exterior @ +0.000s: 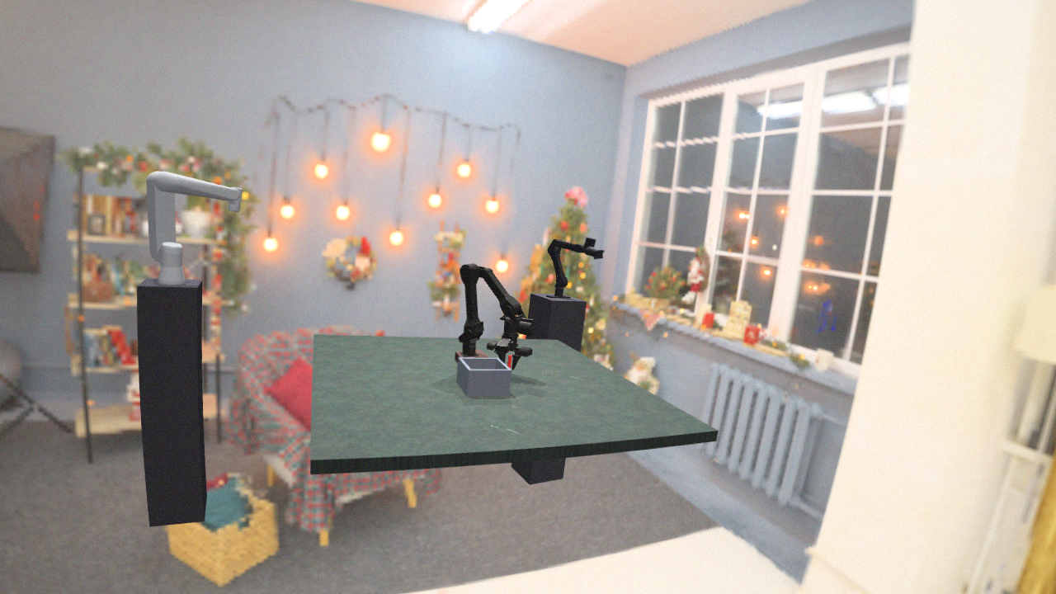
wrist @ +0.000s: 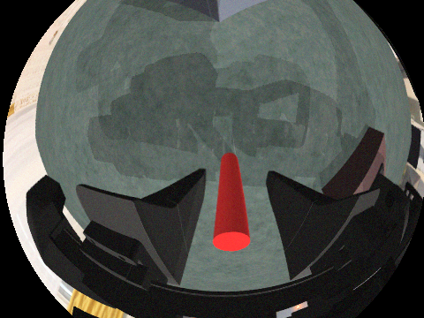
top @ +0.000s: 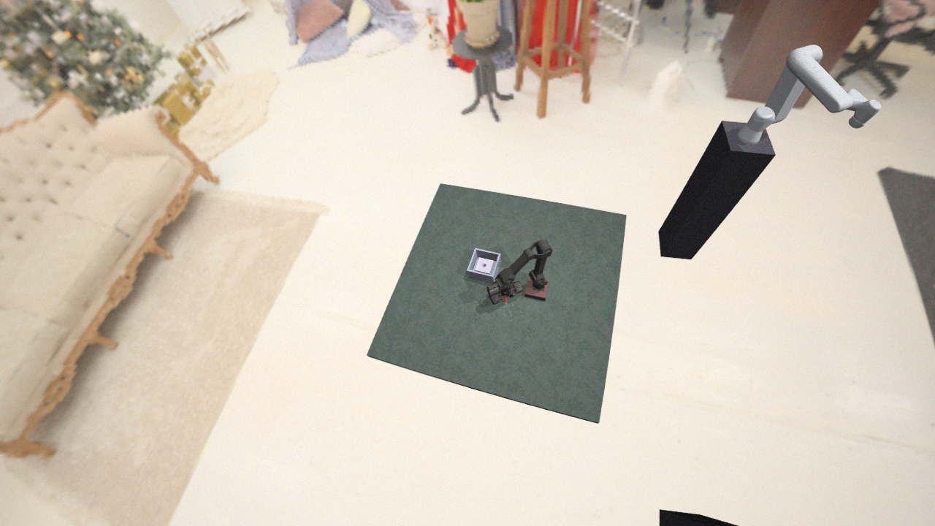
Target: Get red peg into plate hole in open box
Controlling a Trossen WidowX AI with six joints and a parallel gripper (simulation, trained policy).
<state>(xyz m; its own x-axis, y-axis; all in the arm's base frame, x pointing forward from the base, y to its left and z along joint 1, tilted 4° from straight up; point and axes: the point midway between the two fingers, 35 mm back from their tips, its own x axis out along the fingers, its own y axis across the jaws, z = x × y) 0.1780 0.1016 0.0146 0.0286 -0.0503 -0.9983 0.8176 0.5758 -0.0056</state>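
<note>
My gripper tip is now 20 mm below the red peg and 10 mm short of it. Also, from my gripper tip: plate 190 mm to the right, 150 mm ahead, 20 mm above; then grey box 190 mm to the right, 150 mm ahead.
</note>
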